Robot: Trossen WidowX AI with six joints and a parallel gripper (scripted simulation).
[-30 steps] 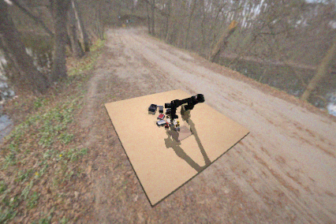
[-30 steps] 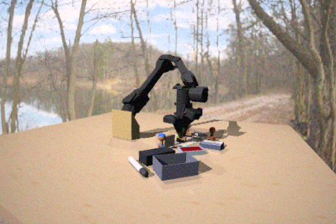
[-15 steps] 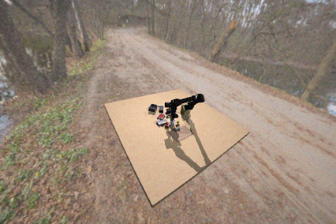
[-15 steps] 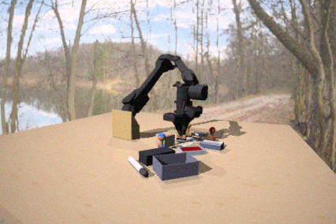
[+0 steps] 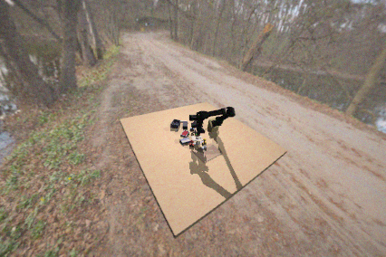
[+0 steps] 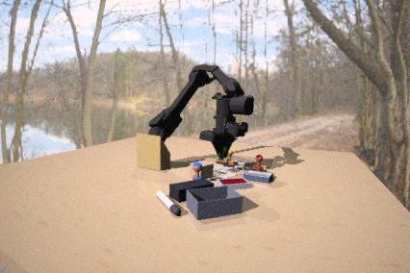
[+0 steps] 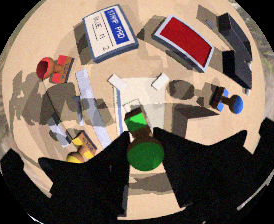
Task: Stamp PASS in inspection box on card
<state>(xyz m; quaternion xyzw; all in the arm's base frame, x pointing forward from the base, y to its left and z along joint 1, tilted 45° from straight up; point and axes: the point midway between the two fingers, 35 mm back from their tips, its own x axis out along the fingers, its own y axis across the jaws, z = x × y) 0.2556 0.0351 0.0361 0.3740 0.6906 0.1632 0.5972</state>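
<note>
My gripper tip is 120 mm to the left of the red ink pad, 80 mm short of it and 50 mm above it. From my gripper tip the other things lie so: green-knobbed stamp (right at my gripper tip); then red-knobbed stamp (120 mm ahead, 70 mm to the left, 30 mm below); then yellow-knobbed stamp (100 mm to the left, 30 mm below, 10 mm behind).
</note>
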